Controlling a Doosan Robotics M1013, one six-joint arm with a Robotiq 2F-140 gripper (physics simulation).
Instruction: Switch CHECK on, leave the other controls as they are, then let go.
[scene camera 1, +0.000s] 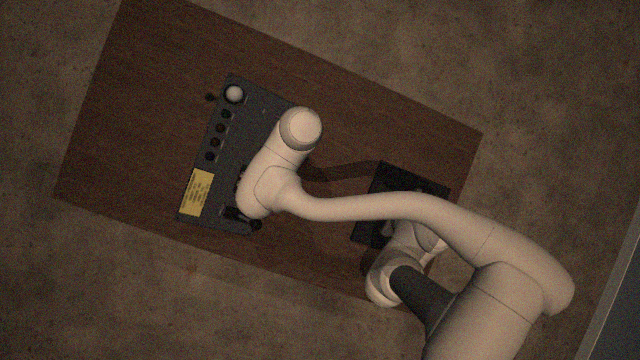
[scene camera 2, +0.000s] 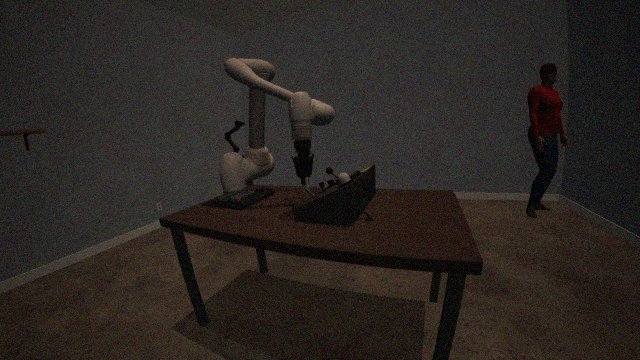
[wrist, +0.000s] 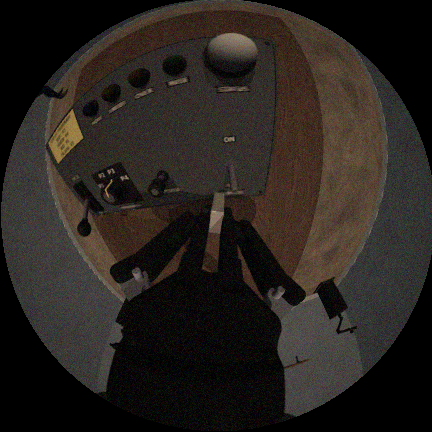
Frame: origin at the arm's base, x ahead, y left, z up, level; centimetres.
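Seen in the pictures: gripper, fingertip midpoint: (scene camera 2: 305, 192) (wrist: 217, 200); arm's base, origin of the base link: (scene camera 2: 236, 196).
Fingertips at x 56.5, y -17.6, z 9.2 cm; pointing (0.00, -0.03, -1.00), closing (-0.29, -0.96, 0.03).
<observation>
Pixels of each thing's top centre, then the offset from my fingertips to it. "spot": a spot on its surface instead. Level surfaces: height alone.
- thin grey toggle lever, middle of its top: (wrist: 233, 179) dx +3.6, dy -2.8, dz +2.2 cm
- label, surface spot: (wrist: 229, 139) spot: dx +9.4, dy -3.2, dz +0.2 cm
- white dome, surface spot: (wrist: 232, 52) (scene camera 1: 240, 97) spot: dx +17.5, dy -4.1, dz +8.9 cm
- yellow note, surface spot: (wrist: 66, 136) (scene camera 1: 200, 186) spot: dx +21.3, dy +26.6, dz +4.7 cm
- rotary knob, middle of its top: (wrist: 104, 196) dx +5.6, dy +21.1, dz +2.2 cm
- small black switch, middle of its top: (wrist: 151, 184) dx +5.3, dy +9.1, dz +2.9 cm
- ball-ended lever, middle of its top: (wrist: 78, 232) (scene camera 1: 256, 225) dx +0.5, dy +33.4, dz +5.9 cm
- table, its level: dz -10.7 cm
The dark sloped control panel (scene camera 1: 250, 107) (scene camera 2: 345, 202) (wrist: 192, 120) stands on the table. A thin grey toggle lever (wrist: 232, 176) stands at its near right corner, below a small ON label (wrist: 229, 139); the label at its base is too blurred to read as CHECK. Which way the lever is switched I cannot tell. My gripper (scene camera 2: 306, 183) (wrist: 217, 200) is shut and empty, its pale fingertips together at the panel's near edge, just left of and below the lever in the wrist view. Whether they touch it is unclear. In scene camera 1 the arm hides gripper and lever.
The panel also bears a white dome (scene camera 1: 234, 93) (wrist: 232, 52), a row of dark round lamps, a yellow note (scene camera 1: 196, 192) (wrist: 66, 136), a rotary knob (wrist: 111, 192), a small black switch (wrist: 159, 183) and a ball-ended lever (wrist: 84, 226). A person (scene camera 2: 546, 125) stands beyond the table (scene camera 2: 400, 240).
</observation>
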